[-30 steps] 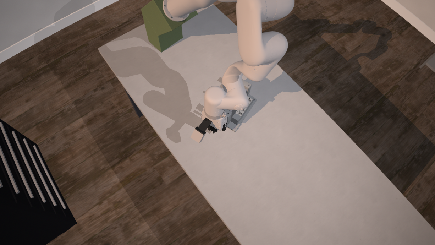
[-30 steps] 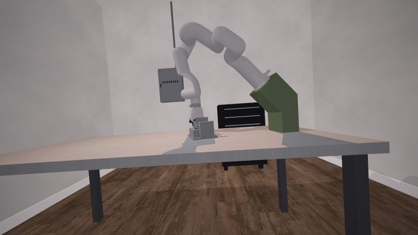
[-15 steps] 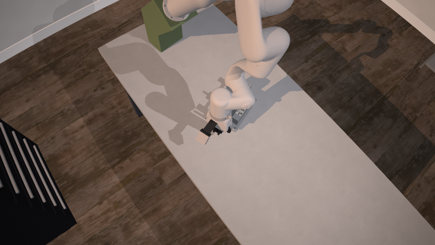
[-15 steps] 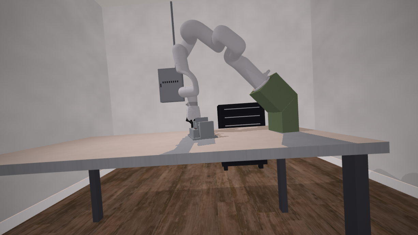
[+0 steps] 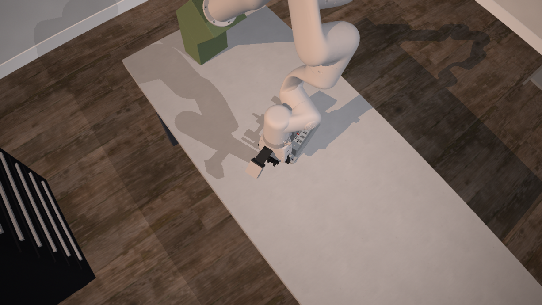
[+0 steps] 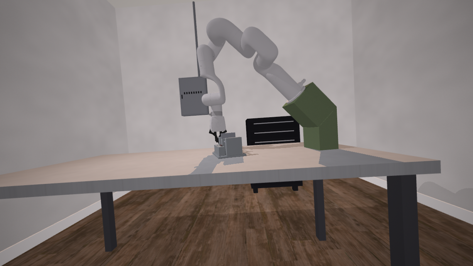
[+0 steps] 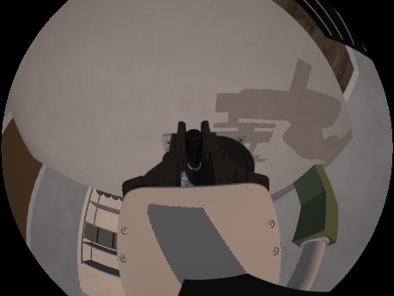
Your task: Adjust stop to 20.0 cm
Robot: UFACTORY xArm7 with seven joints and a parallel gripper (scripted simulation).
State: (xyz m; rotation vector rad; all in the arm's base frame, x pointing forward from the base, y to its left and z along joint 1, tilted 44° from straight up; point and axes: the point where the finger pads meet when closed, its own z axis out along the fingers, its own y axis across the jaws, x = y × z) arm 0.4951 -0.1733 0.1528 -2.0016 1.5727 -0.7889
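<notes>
My hand is 1 cm past the black handwheel and 2 cm to the right of it. Round my hand: handwheel knob: 1 cm to the left; then grey stop block: 5 cm behind, 13 cm to the left, 1 cm above.
</notes>
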